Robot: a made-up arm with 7 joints. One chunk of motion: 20 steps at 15 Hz.
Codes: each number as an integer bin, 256 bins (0 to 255) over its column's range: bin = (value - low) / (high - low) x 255, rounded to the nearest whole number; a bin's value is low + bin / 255 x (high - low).
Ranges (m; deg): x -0.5..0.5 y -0.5..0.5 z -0.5..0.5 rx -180..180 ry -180..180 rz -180..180
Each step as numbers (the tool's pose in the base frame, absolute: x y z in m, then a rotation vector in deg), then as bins.
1 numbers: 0.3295 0.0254 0.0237 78.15 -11.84 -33.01
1 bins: 212 134 134 183 119 104
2 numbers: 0.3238 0.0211 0.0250 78.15 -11.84 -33.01
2 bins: 210 133 134 183 119 104
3 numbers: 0.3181 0.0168 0.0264 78.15 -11.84 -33.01
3 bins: 209 132 134 183 119 104
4 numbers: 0.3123 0.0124 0.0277 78.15 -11.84 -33.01
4 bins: 207 131 135 183 119 104
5 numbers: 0.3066 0.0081 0.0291 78.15 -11.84 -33.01
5 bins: 206 130 135 183 119 104
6 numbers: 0.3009 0.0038 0.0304 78.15 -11.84 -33.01
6 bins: 204 128 135 183 119 104
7 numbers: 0.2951 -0.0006 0.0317 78.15 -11.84 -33.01
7 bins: 203 127 136 183 119 104
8 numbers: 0.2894 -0.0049 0.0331 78.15 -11.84 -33.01
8 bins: 201 126 136 183 119 104
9 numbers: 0.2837 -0.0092 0.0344 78.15 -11.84 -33.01
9 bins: 200 125 136 183 119 104
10 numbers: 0.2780 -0.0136 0.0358 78.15 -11.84 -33.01
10 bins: 198 124 137 183 119 104
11 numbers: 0.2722 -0.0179 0.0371 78.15 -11.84 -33.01
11 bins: 197 123 137 183 119 104
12 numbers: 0.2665 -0.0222 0.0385 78.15 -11.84 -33.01
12 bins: 195 122 137 183 119 104
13 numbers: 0.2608 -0.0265 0.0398 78.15 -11.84 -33.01
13 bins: 194 121 138 183 119 104
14 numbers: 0.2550 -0.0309 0.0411 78.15 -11.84 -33.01
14 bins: 193 120 138 183 119 104
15 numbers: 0.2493 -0.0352 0.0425 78.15 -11.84 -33.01
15 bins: 191 119 138 183 119 104
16 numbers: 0.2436 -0.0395 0.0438 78.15 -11.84 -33.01
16 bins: 190 117 139 183 119 104
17 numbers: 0.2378 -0.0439 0.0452 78.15 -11.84 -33.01
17 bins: 188 116 139 183 119 104
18 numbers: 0.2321 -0.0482 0.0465 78.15 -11.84 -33.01
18 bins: 187 115 139 183 119 104
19 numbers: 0.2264 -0.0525 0.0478 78.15 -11.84 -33.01
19 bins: 185 114 140 183 119 104
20 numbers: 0.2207 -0.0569 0.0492 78.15 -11.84 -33.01
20 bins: 184 113 140 183 119 104
